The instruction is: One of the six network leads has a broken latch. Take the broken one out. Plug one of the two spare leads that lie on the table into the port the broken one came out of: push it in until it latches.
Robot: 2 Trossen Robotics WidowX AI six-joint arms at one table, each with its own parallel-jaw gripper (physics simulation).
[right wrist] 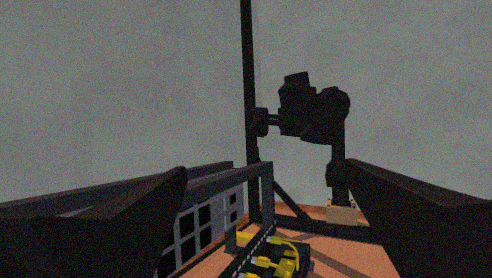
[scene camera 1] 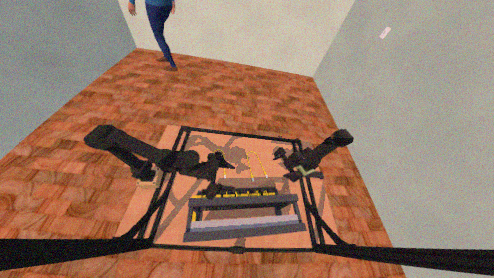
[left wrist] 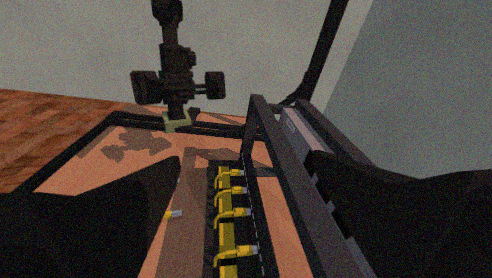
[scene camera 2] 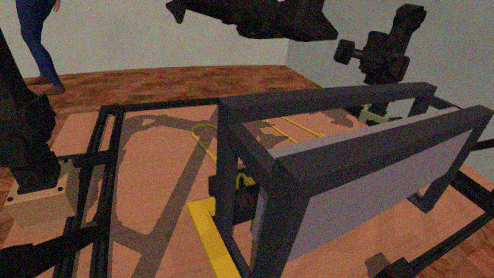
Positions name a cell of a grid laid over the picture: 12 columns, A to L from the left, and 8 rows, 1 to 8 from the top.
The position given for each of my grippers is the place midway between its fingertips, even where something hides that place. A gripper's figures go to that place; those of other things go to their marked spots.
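My left gripper (scene camera 2: H2), 0.41 m from the lens. My right gripper (scene camera 2: I2), 0.61 m from the lens. Grey unit (scene camera 2: I7), 0.28 m from the lens.
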